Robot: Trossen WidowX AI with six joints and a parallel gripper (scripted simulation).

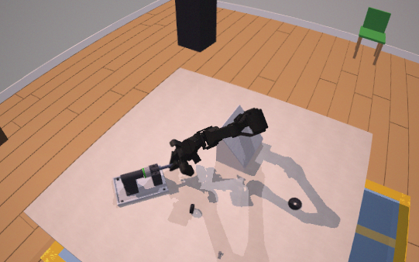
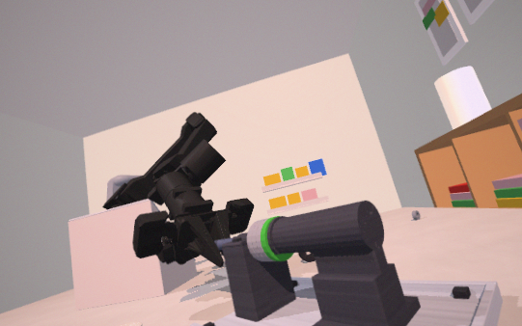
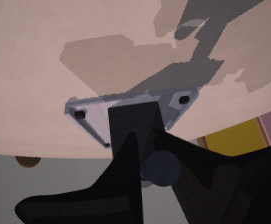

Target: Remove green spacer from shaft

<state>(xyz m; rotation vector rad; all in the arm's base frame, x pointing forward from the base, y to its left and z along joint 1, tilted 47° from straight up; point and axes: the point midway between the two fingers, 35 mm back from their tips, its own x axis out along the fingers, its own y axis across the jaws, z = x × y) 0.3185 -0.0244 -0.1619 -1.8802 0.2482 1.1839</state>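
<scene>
My gripper tip is 4 cm short of the shaft, 2 cm to the left of it and 2 cm below it. Also, from my gripper tip: green spacer (9 cm ahead, 6 cm to the right, 2 cm above); then dark ring (9 cm ahead, 18 cm to the left, 4 cm below).
</scene>
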